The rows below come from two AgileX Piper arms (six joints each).
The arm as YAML. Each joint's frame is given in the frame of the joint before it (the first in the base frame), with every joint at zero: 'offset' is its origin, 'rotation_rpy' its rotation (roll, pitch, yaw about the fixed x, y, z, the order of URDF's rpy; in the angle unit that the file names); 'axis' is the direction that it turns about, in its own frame. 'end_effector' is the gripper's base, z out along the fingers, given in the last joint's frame.
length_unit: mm
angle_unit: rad
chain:
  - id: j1
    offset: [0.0, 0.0, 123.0]
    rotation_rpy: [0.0, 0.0, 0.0]
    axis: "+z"
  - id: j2
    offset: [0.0, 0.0, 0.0]
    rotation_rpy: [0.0, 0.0, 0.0]
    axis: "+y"
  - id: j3
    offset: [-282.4, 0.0, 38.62]
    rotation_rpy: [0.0, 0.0, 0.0]
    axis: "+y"
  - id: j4
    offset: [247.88, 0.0, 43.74]
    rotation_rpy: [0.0, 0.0, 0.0]
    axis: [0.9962, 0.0, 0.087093]
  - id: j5
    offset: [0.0, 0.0, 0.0]
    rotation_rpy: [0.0, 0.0, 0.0]
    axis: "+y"
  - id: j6
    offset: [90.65, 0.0, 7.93]
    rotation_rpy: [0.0, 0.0, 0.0]
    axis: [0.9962, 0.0, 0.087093]
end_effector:
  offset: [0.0, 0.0, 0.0]
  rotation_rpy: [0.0, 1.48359, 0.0]
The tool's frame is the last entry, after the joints.
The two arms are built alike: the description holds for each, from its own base.
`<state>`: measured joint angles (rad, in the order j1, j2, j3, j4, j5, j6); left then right.
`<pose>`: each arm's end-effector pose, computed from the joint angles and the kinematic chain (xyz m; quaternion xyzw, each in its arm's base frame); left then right.
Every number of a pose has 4 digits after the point. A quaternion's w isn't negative.
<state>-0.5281 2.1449 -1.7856 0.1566 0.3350 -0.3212 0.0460 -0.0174 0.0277 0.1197 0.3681 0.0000</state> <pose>0.4412 -0.2520 0.2414 0.1445 0.8732 -0.1384 0.4445 0.0522 0.0063 0.1720 0.0135 0.8013 0.0643 0.5946</pose>
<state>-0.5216 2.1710 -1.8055 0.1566 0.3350 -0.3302 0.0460 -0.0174 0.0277 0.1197 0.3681 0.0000</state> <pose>0.4471 -0.2516 0.2345 0.1380 0.8757 -0.1380 0.4417 0.0522 0.0063 0.1720 0.0135 0.8013 0.0643 0.5946</pose>
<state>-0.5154 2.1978 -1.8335 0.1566 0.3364 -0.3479 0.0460 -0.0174 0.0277 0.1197 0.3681 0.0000</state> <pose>0.4536 -0.2516 0.2295 0.1275 0.8773 -0.1404 0.4409 0.0522 0.0063 0.1720 0.0135 0.8013 0.0643 0.5946</pose>
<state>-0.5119 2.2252 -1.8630 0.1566 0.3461 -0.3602 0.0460 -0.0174 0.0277 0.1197 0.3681 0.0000</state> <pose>0.4591 -0.2524 0.2240 0.1203 0.8800 -0.1406 0.4373 0.0522 0.0063 0.1720 0.0135 0.8013 0.0643 0.5946</pose>
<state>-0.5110 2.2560 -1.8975 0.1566 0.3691 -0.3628 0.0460 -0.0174 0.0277 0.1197 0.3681 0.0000</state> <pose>0.4641 -0.2543 0.2172 0.1184 0.8847 -0.1367 0.4297 0.0522 0.0063 0.1720 0.0135 0.8013 0.0643 0.5946</pose>
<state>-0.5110 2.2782 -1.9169 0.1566 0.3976 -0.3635 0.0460 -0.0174 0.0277 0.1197 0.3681 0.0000</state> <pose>0.4663 -0.2552 0.2096 0.1178 0.8916 -0.1303 0.4173 0.0522 0.0063 0.1720 0.0135 0.8013 0.0643 0.5946</pose>
